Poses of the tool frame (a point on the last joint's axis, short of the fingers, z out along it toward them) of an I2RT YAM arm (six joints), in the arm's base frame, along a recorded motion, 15 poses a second.
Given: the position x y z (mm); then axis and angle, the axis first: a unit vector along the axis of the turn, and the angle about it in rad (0 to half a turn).
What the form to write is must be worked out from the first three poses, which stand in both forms.
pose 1, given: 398.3, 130.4, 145.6, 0.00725, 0.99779, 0.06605, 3.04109
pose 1, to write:
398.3, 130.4, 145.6
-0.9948, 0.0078, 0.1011
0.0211, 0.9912, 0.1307
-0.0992, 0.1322, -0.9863

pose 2, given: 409.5, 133.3, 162.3, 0.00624, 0.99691, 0.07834, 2.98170
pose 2, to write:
409.5, 133.3, 162.3
-0.9872, -0.0001, 0.1597
0.0248, 0.9877, 0.1542
-0.1577, 0.1562, -0.9750

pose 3, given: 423.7, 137.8, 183.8, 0.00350, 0.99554, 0.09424, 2.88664
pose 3, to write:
423.7, 137.8, 183.8
-0.9677, -0.0169, 0.2517
0.0306, 0.9825, 0.1837
-0.2504, 0.1855, -0.9502

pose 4, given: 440.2, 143.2, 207.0, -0.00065, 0.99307, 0.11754, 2.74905
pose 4, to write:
440.2, 143.2, 207.0
-0.9239, -0.0462, 0.3797
0.0437, 0.9734, 0.2248
-0.3800, 0.2243, -0.8974

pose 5, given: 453.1, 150.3, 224.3, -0.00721, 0.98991, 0.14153, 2.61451
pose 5, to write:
453.1, 150.3, 224.3
-0.8642, -0.0845, 0.4960
0.0579, 0.9626, 0.2648
-0.4998, 0.2576, -0.8269

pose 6, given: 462.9, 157.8, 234.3, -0.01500, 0.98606, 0.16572, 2.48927
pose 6, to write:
462.9, 157.8, 234.3
-0.7943, -0.1271, 0.5941
0.0741, 0.9503, 0.3024
-0.6030, 0.2842, -0.7454

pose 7, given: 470.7, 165.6, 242.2, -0.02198, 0.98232, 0.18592, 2.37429
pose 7, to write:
470.7, 165.6, 242.2
-0.7190, -0.1662, 0.6749
0.0919, 0.9397, 0.3293
-0.6890, 0.2988, -0.6603

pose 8, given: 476.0, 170.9, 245.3, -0.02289, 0.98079, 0.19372, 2.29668
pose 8, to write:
476.0, 170.9, 245.3
-0.6629, -0.1822, 0.7262
0.1075, 0.9367, 0.3332
-0.7409, 0.2990, -0.6014

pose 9, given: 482.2, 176.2, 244.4, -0.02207, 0.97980, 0.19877, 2.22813
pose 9, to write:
482.2, 176.2, 244.4
-0.6102, -0.1922, 0.7686
0.1225, 0.9356, 0.3312
-0.7827, 0.2963, -0.5474

